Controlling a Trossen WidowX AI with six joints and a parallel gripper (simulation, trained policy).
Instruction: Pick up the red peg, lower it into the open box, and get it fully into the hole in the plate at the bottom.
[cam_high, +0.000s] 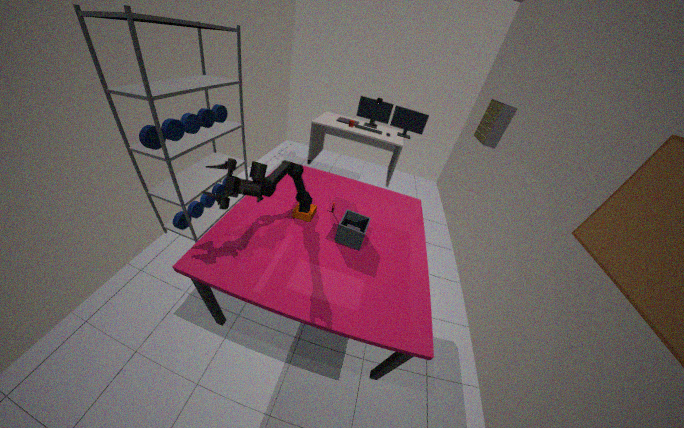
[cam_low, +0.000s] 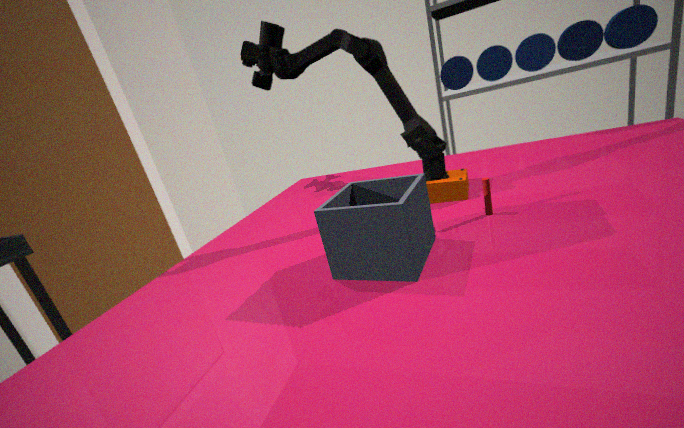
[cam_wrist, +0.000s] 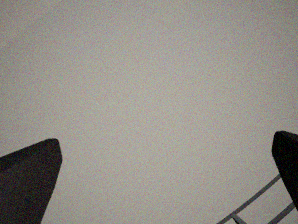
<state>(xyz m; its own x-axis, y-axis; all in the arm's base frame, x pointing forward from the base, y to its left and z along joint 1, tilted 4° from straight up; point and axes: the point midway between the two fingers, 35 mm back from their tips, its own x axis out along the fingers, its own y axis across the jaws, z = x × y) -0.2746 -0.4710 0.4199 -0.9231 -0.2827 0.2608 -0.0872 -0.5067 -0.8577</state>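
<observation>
The red peg lies 54 cm to the left of my gripper tip, 51 cm ahead of it and 45 cm below it.
</observation>
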